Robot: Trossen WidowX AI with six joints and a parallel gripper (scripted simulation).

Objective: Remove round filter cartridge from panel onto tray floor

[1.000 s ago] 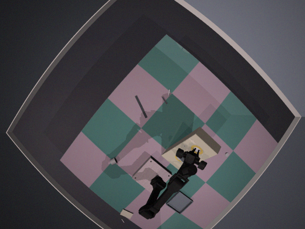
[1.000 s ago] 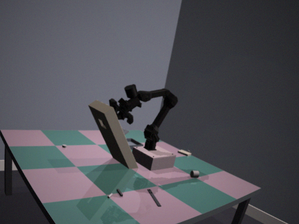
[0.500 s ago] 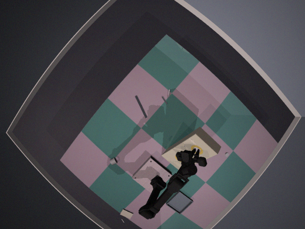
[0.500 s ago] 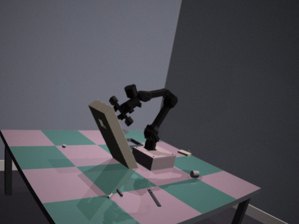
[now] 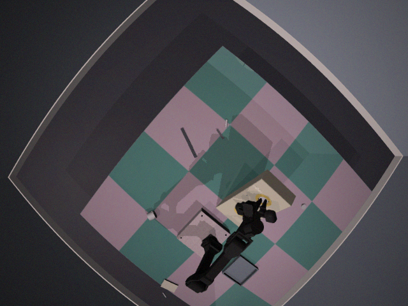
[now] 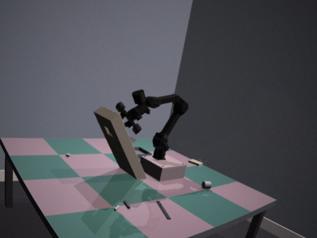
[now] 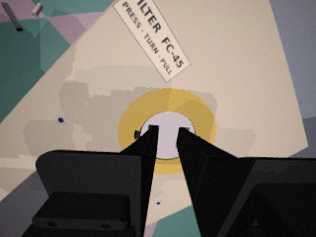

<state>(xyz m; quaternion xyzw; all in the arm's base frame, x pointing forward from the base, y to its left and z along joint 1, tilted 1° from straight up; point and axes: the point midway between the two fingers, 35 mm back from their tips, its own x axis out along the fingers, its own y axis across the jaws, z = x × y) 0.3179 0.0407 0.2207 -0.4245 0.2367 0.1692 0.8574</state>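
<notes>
Now: the white round filter cartridge 10 mm below my gripper tip and 10 mm ahead of it. Round my gripper tip: short dark piece: 340 mm to the left, 280 mm below, 60 mm ahead; then grey tray: 370 mm behind, 330 mm to the right, 270 mm below.
</notes>
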